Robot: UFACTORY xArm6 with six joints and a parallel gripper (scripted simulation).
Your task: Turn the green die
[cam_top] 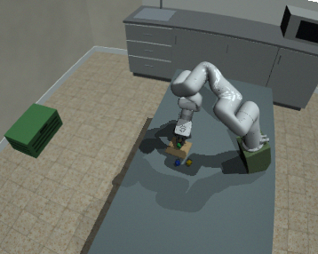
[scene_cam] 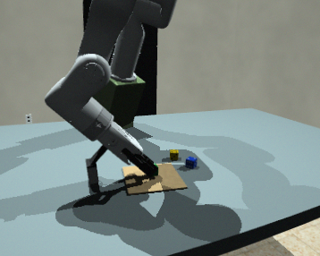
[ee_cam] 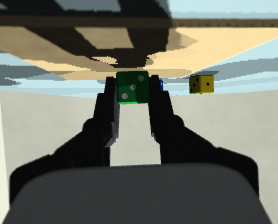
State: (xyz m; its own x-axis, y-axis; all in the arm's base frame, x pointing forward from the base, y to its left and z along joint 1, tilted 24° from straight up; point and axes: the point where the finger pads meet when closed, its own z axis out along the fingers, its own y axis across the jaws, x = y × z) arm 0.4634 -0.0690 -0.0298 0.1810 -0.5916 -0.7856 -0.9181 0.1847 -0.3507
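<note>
Right now the green die is 2 cm to the left of my hand and 2 cm below it. The rest, counted from my hand: yellow die 13 cm to the left, 8 cm behind, 2 cm below; then tan mat 4 cm below, 2 cm to the left; then blue die 14 cm to the left, 2 cm below, 1 cm behind.
</note>
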